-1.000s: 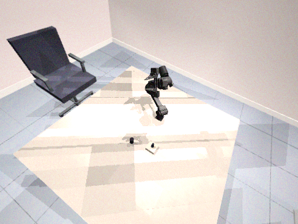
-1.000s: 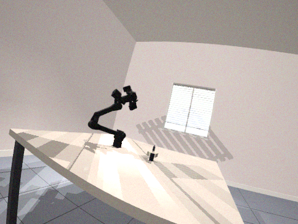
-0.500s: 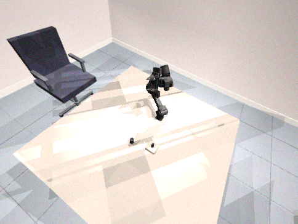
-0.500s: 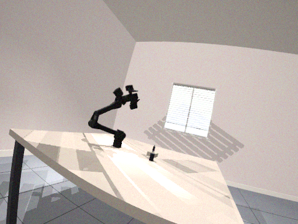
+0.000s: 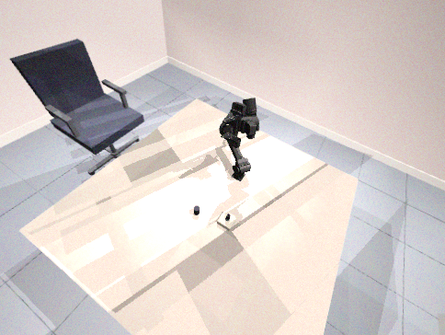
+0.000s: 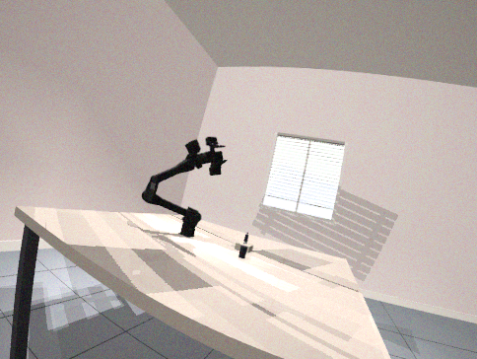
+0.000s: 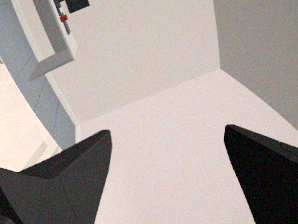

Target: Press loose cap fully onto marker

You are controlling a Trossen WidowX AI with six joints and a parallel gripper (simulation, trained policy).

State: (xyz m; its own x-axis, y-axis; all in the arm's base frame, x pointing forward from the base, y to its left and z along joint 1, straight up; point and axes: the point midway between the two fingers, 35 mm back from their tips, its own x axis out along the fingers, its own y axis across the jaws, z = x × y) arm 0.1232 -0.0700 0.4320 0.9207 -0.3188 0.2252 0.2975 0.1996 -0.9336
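The dark cap is 180 mm ahead of my gripper tip, 20 mm to the left of it and 410 mm below it. Also, from my gripper tip: pale holder block (140 mm ahead, 170 mm to the left, 420 mm below).
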